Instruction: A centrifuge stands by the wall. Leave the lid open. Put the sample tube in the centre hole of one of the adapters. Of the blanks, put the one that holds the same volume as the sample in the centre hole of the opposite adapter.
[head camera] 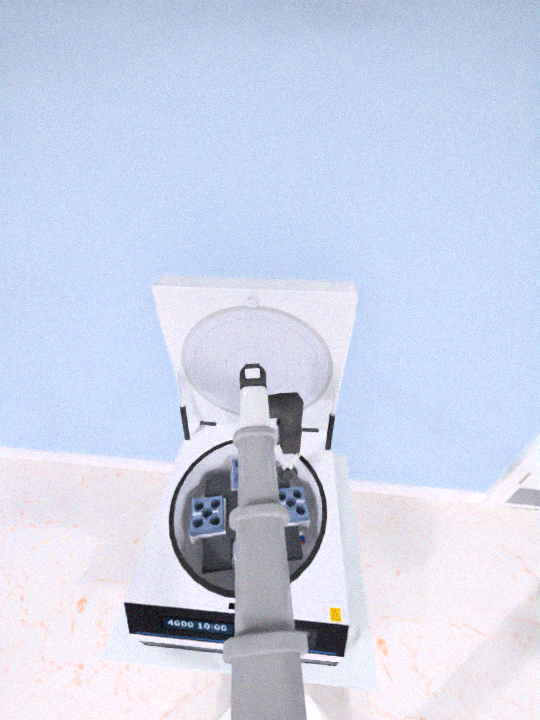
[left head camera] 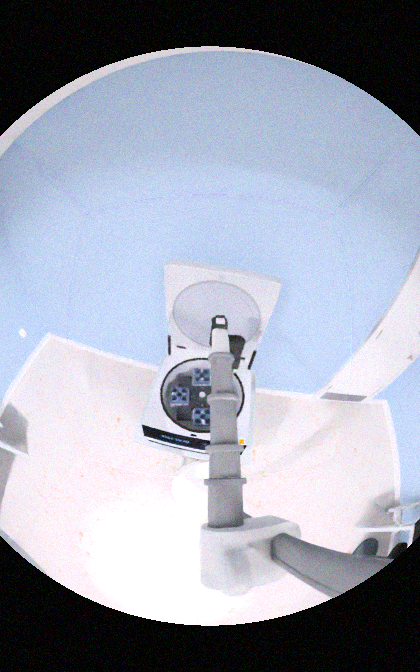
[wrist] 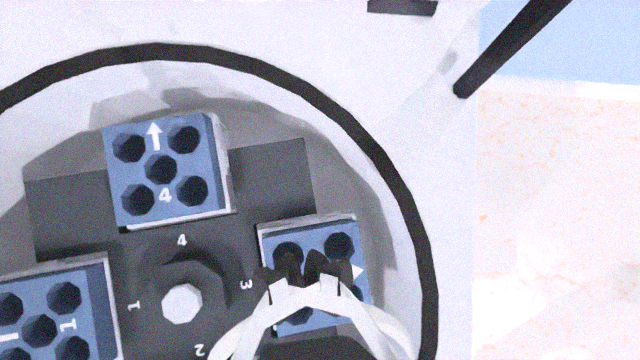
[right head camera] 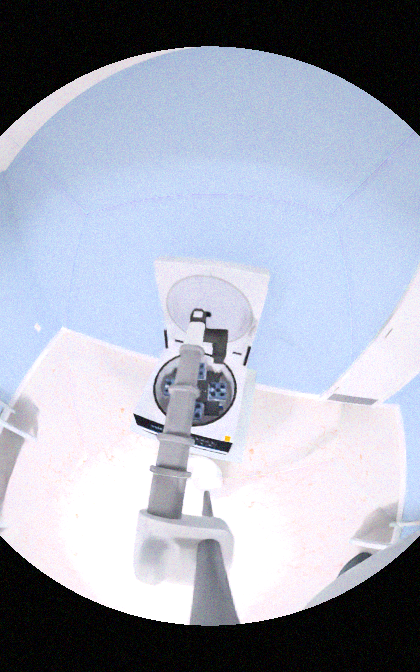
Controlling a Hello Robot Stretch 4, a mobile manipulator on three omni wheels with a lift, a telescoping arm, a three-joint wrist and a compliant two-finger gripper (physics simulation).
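Frame: origin at the robot's base, x ahead, y left, z up, level; centimetres.
Seen in the pictures: gripper, fingertip midpoint: [head camera: 286, 476] [wrist: 302, 272].
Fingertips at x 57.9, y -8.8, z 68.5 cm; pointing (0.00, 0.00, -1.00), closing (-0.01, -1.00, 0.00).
Observation:
Offsets run from my fingertips to a thing's top centre. "spot": to the spot under its first point.
The centrifuge {spot: dz -6.6, dx -21.7, dy +36.5 cm} [head camera: 151, 581] stands by the wall with its lid [head camera: 171, 308] [left head camera: 175, 275] [right head camera: 165, 270] open. Adapter 4 {dz -10.1, dx +9.4, dy +12.4 cm} [wrist: 185, 162] and adapter 1 {dz -10.1, dx -4.2, dy +24.7 cm} [wrist: 35, 300] [head camera: 206, 530] show dark, empty-looking centre holes. Adapter 3 {dz -10.0, dx -3.1, dy -1.3 cm} [wrist: 312, 240] is opposite adapter 1; the fingers hide its centre hole. Adapter 2 is outside the wrist view. My gripper [wrist: 302, 272] [head camera: 288, 472] is above adapter 3, fingertips close together, with no tube seen between them. A small blue thing {dz -21.1, dx -4.3, dy -4.2 cm} [head camera: 302, 539] [right head camera: 220, 407] is in the bowl beside adapter 3. I cannot make out the sample tube or blanks.
The bowl's dark rim {spot: dz -6.2, dx -1.0, dy -11.2 cm} [wrist: 427, 250] surrounds the rotor. A dark lid strut {spot: dz +1.5, dx +13.6, dy -16.2 cm} [wrist: 510, 50] rises at the upper right of the wrist view. My telescoping arm [head camera: 261, 564] [left head camera: 225, 430] [right head camera: 177, 410] crosses over the bowl and hides part of it. A white cabinet-like piece stands at the right.

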